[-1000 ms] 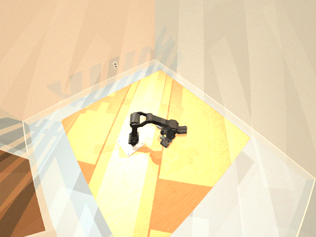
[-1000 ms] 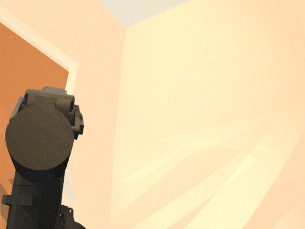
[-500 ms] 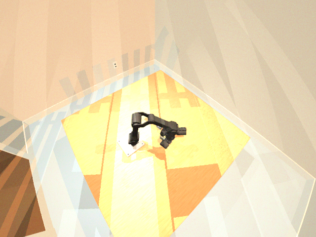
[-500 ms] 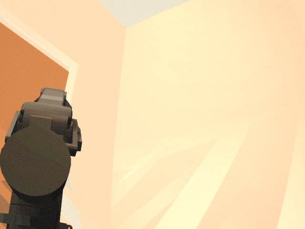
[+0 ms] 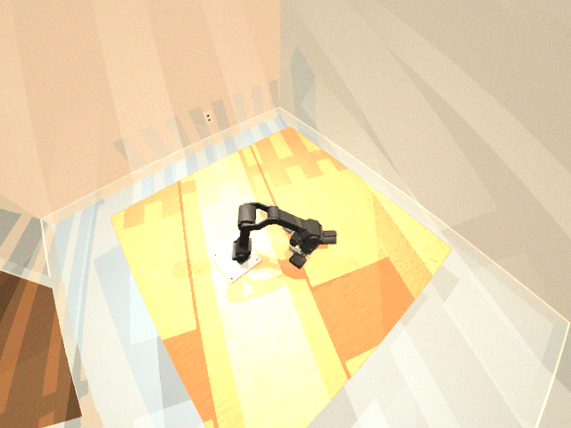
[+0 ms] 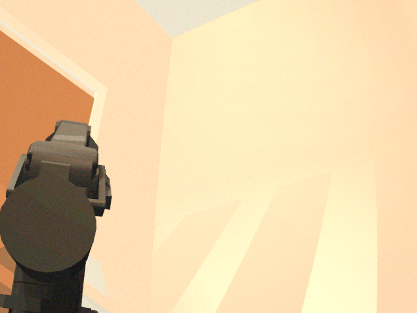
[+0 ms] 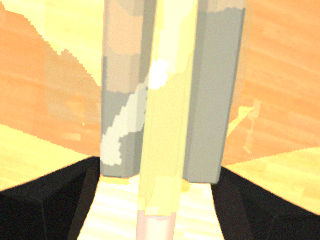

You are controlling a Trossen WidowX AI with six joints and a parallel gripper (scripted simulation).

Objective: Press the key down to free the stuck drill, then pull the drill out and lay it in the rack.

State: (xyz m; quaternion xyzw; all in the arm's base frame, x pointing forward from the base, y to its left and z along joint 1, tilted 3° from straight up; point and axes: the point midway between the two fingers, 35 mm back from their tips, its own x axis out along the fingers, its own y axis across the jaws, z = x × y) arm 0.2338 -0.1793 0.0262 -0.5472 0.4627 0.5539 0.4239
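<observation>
Right now my gripper tip is 1 cm past the drill, 4 cm to the right of it and 3 cm below it. Also, from my gripper tip: key (2 cm ahead, 26 cm to the left, 4 cm above); then grey block (1 cm behind, 5 cm to the left, 1 cm above).
</observation>
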